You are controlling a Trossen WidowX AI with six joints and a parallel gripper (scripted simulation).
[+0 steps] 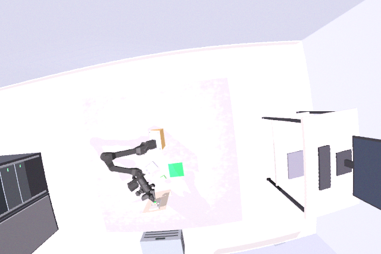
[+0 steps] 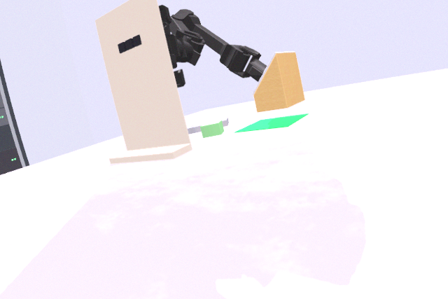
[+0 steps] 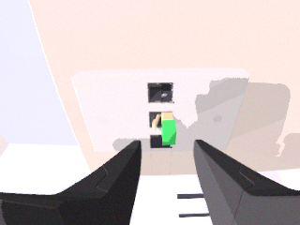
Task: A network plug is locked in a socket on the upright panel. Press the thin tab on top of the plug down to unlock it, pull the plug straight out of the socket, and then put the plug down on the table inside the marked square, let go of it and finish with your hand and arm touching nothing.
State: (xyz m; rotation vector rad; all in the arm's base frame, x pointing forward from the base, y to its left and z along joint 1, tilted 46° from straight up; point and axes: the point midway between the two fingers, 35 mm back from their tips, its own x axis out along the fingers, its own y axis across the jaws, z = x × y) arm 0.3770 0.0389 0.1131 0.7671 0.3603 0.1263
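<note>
Now: gripper tip 2 cm short of the network plug. Round my gripper tip: marked green square 21 cm below, 16 cm to the left, 14 cm behind; then upright beige panel 8 cm below, 4 cm ahead.
</note>
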